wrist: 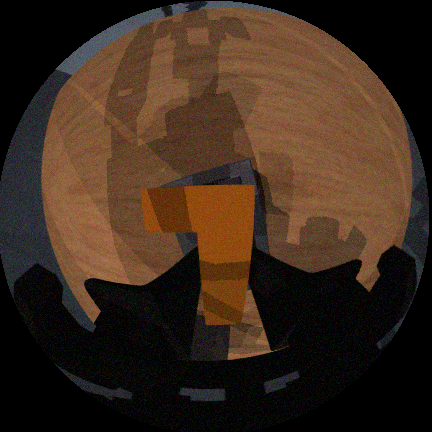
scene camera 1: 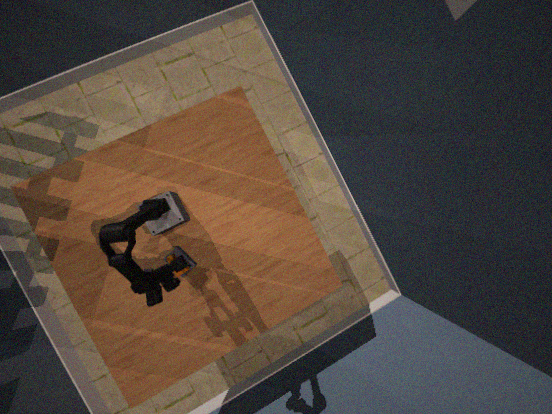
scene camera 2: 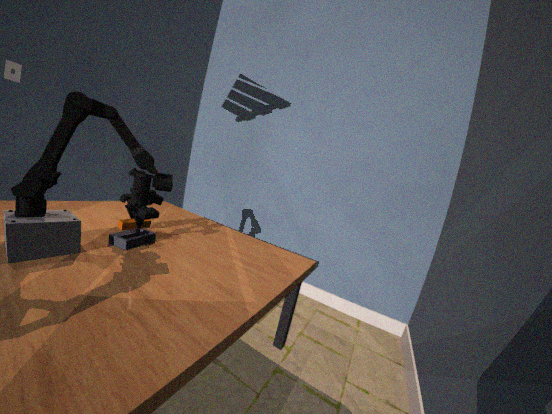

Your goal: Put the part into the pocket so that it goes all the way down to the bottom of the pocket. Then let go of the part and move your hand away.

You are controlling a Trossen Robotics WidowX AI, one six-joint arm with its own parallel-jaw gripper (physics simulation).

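Places are measured from the arm's base along level axes (x ahead, y down, z left), in millimetres.
Pixels of known places: gripper, fingertip midpoint: [wrist: 221,249] [scene camera 1: 177,265] [scene camera 2: 136,225]; arm's base at its link origin: [scene camera 1: 161,206] [scene camera 2: 29,214].
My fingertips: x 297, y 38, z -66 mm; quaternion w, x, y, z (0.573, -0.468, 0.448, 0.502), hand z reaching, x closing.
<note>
For each thing: its top centre in the pictures, then the offset to it from my fingertips. Level surfaces: height alone.
- orange L-shaped part at its top centre: [wrist: 195,282] [scene camera 2: 133,217] [scene camera 1: 176,264] dz +13, dx -8, dy -30 mm
- dark grey block with the pocket, top centre: [wrist: 221,242] [scene camera 2: 133,233] [scene camera 1: 179,262] dz +2, dx -8, dy +31 mm
- wooden table at its surface level: dy +67 mm
The orange L-shaped part [scene camera 1: 181,272] [scene camera 2: 128,224] [wrist: 225,215] is between the fingers of my gripper [scene camera 1: 177,265] [scene camera 2: 139,227] [wrist: 221,249], which is shut on its long leg. The short leg sticks out to the left in the wrist view. The dark grey block with the pocket [scene camera 1: 187,254] [scene camera 2: 148,239] [wrist: 246,169] lies on the table below the part. In the wrist view the part covers most of the block and its pocket, and the block's edges look turned relative to the part. The part appears raised above the block, outside the pocket.
The arm's grey base box [scene camera 1: 176,214] [scene camera 2: 42,240] stands on the wooden table [scene camera 1: 260,200] [scene camera 2: 200,310] [wrist: 320,125] near the block. The arm's shadow falls across the table. In scene camera 2 the table's edge runs toward the right, with a blue wall behind.
</note>
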